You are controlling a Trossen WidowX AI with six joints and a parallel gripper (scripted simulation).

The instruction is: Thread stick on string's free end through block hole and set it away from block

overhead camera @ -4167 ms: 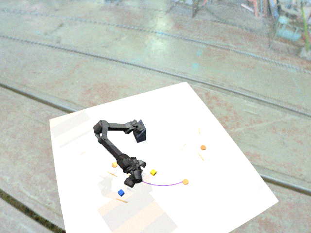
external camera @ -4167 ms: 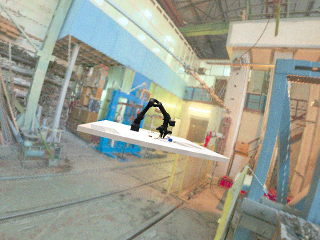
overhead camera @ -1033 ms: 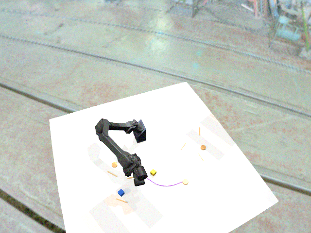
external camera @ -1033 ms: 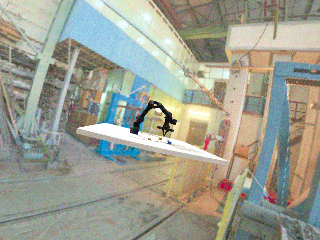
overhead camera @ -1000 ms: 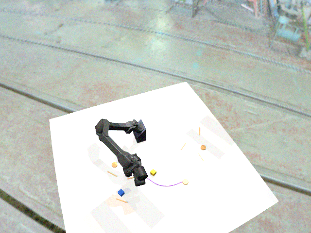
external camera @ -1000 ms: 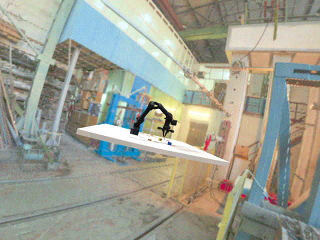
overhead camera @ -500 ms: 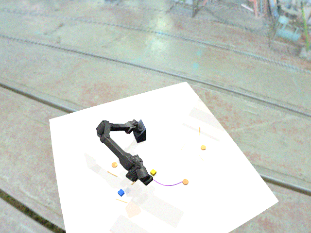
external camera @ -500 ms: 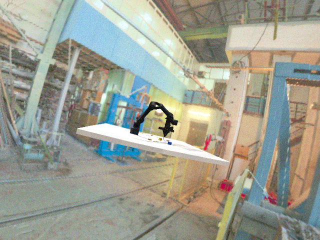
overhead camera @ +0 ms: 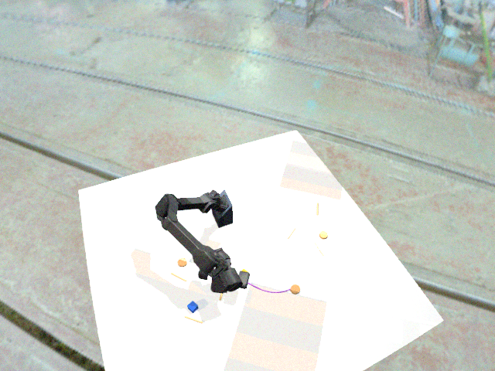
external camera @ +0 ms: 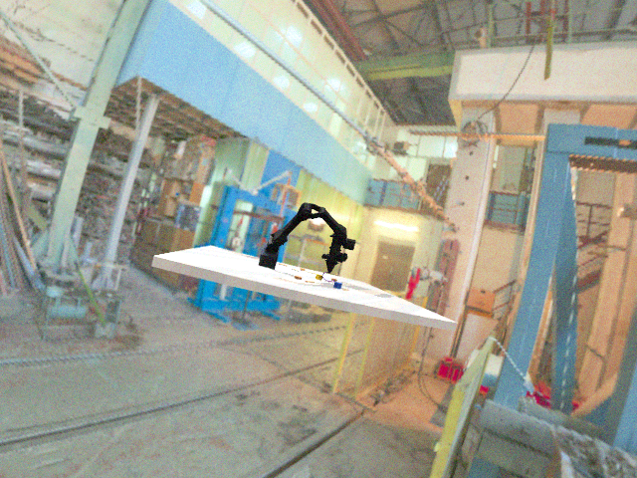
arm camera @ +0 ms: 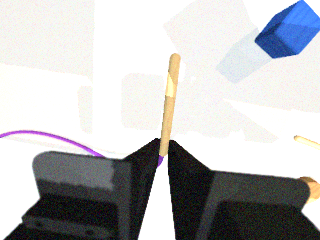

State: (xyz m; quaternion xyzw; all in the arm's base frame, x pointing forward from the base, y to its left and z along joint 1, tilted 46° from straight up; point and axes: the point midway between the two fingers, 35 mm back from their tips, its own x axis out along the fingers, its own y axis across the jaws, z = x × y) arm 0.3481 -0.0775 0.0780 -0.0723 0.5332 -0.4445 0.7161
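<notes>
Now: gripper tip 3 cm past the yellow wooden block, 10 cm to the right of it and 4 cm above it. Round my gripper tip: blue cube 3 cm ahead, 14 cm to the right, 4 cm below; then thin wooden stick 1 cm ahead, 1 cm to the right; then round button 10 cm ahead, 27 cm to the left, 5 cm below.
</notes>
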